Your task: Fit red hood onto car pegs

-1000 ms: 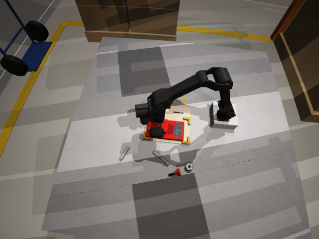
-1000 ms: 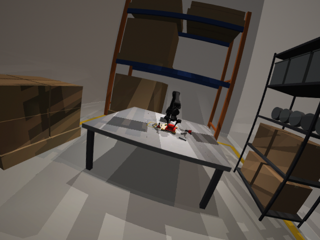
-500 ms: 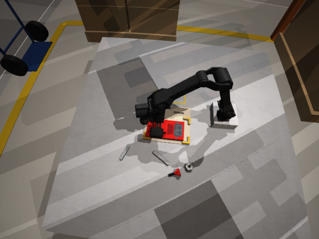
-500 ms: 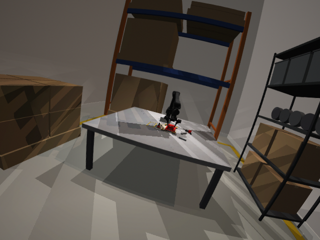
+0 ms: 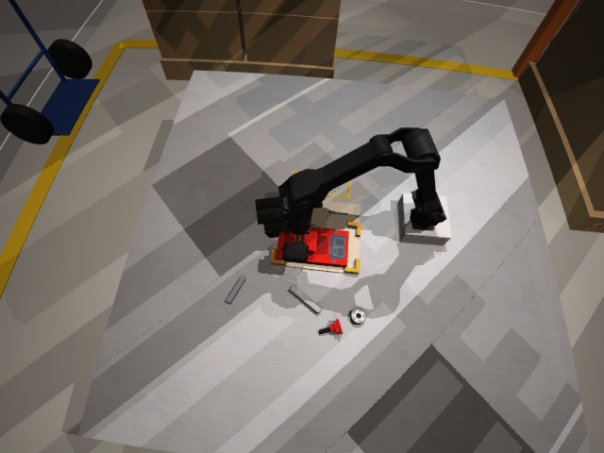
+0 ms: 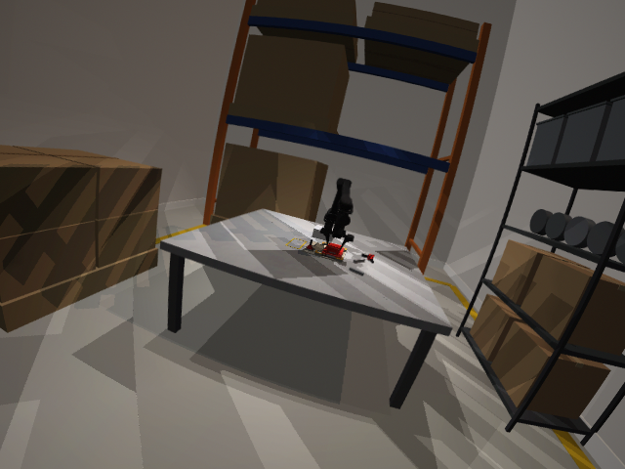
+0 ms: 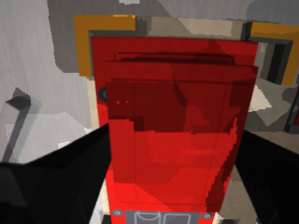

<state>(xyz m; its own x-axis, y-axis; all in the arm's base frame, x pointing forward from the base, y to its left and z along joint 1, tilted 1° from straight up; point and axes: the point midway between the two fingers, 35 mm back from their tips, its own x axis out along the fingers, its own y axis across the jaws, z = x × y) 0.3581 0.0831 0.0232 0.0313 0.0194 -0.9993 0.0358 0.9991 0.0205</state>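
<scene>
Right now my gripper tip is 2 cm above the grey engine block and 1 cm past it. The rest, counted from my gripper tip: red hood 1 cm above.
</scene>
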